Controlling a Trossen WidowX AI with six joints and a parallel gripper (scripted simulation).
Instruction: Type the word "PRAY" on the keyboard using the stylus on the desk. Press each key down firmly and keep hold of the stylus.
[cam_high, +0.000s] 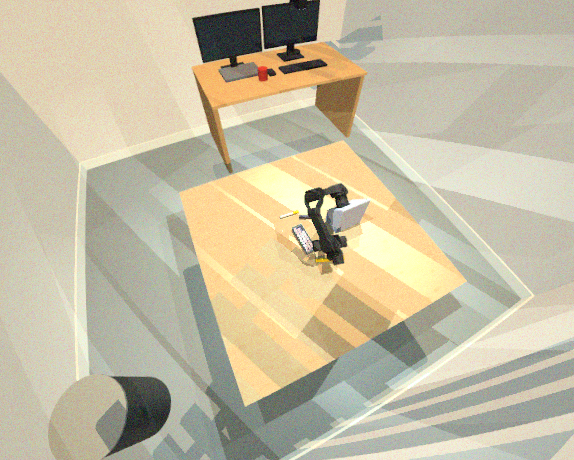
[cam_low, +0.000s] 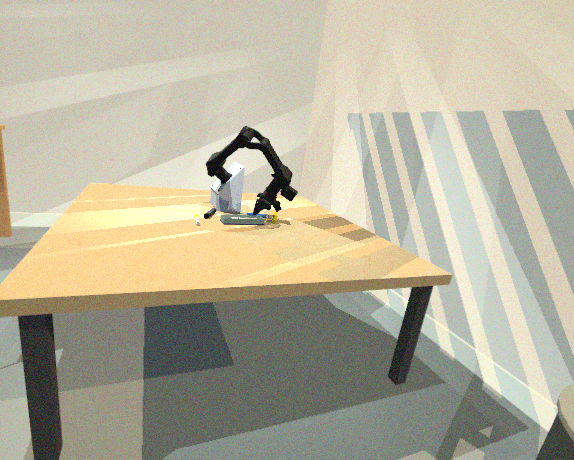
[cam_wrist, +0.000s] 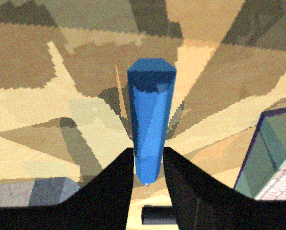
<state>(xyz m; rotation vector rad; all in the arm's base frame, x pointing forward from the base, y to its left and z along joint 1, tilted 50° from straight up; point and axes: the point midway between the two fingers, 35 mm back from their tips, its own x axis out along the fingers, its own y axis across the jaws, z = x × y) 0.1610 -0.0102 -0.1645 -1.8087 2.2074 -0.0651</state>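
Right now the yellow cylinder is 3 cm ahead of my gripper tip and 10 cm to the left of it. From my gripper tip the other things lie so: dark marker 1 cm behind, 21 cm to the right; small white pen 8 cm ahead, 28 cm to the right; blue stylus 2 cm to the right.
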